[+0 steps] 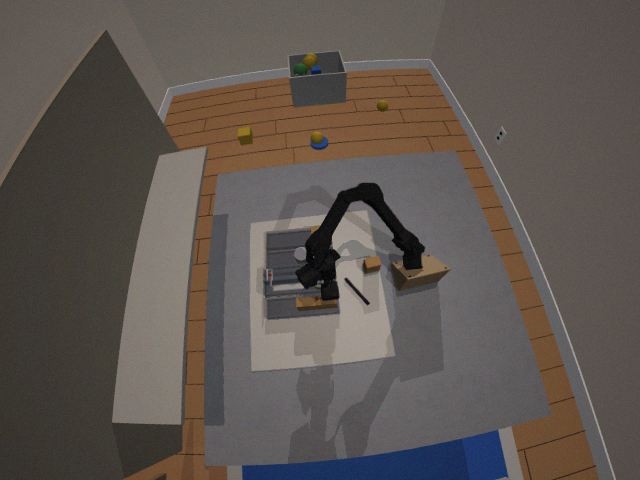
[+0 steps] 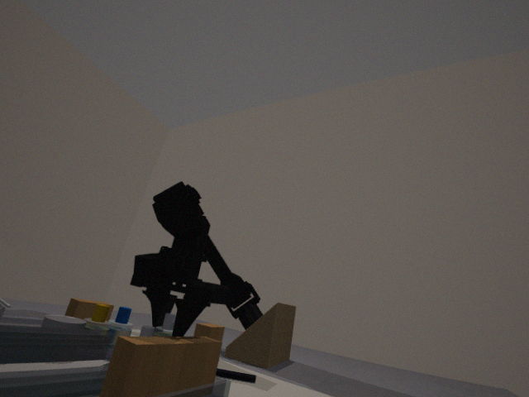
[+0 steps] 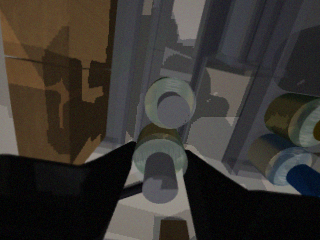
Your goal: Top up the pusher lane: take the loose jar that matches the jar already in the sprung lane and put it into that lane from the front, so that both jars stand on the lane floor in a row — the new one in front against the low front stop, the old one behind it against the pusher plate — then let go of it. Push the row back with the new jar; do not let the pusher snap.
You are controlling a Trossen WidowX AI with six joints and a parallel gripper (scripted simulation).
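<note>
Right now the black rod is 11 cm behind my gripper tip, 5 cm below it and 3 cm to the left of it. Also, from my gripper tip: red mark (23 cm ahead, 2 cm to the right, 2 cm above); lane rack (14 cm ahead, 3 cm below, 2 cm to the right).
</note>
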